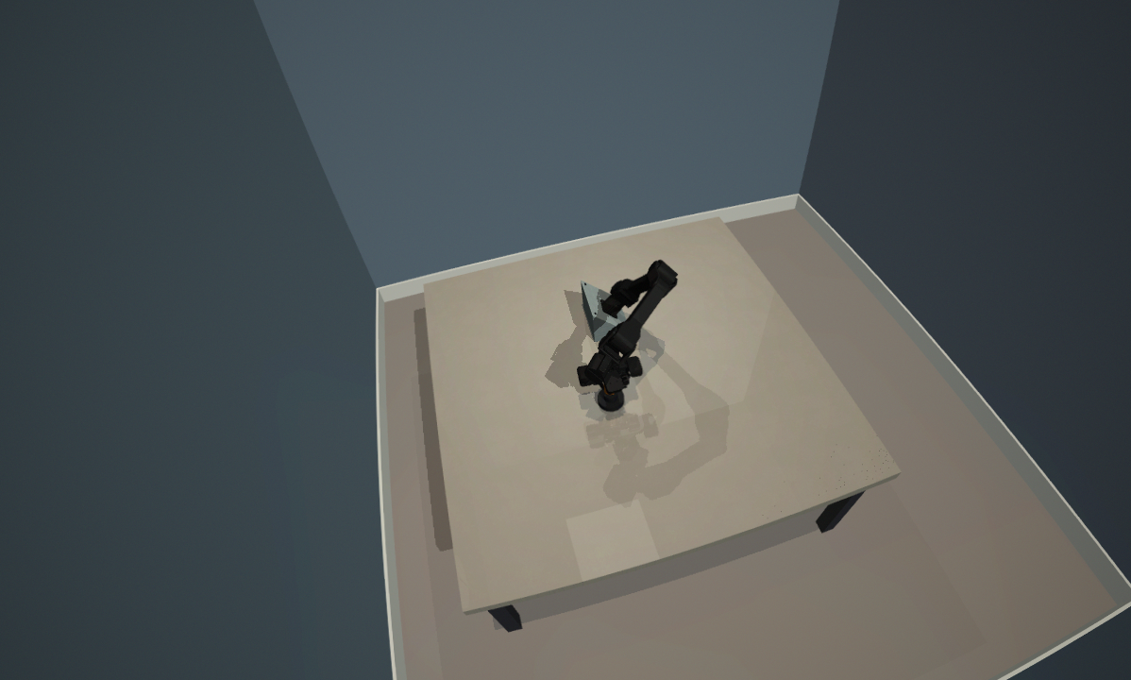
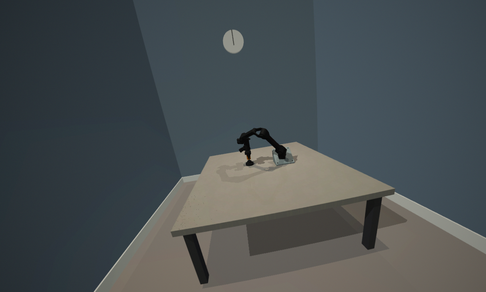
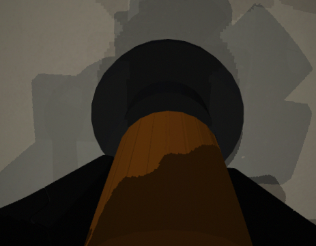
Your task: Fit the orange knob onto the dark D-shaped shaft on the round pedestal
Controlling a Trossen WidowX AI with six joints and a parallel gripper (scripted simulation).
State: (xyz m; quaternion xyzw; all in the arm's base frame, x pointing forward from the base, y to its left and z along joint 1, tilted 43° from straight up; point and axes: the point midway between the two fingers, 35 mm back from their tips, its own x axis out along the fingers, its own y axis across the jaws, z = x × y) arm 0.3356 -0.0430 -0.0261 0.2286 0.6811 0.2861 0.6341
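Right now the orange knob is 20 mm above my gripper tip. Round my gripper tip: dark round pedestal 40 mm below.
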